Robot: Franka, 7 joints.
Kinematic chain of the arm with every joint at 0, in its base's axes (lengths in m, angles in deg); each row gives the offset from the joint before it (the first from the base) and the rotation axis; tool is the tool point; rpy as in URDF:
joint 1: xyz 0 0 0.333 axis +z
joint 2: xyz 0 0 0 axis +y
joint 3: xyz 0 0 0.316 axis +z
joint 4: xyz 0.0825 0 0 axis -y
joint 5: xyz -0.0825 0 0.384 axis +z
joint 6: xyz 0 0 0 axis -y
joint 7: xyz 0.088 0 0 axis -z
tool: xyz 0 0 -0.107 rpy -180 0 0
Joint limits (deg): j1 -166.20..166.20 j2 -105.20..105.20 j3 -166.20..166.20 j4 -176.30..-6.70 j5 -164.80..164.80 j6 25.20..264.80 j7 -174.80..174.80
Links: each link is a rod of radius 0.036 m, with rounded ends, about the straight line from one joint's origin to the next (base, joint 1, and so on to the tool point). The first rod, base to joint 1, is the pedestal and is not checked.
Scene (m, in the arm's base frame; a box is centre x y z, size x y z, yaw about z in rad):
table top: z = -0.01
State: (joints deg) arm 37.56 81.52 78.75 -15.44 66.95 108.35 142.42
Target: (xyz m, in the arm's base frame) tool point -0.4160 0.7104 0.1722
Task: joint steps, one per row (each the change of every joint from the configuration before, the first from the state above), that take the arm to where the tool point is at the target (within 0.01 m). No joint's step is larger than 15 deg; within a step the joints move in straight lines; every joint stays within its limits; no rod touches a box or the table.
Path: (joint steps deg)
1: 14.57 4.25 -0.98 -5.43 0.00 3.11 0.00
2: 14.57 4.25 -0.99 -5.43 0.01 3.10 0.00
3: 14.58 4.26 -0.98 -5.43 0.00 3.11 0.00
4: 14.57 4.25 -0.99 -5.43 0.00 3.11 0.00

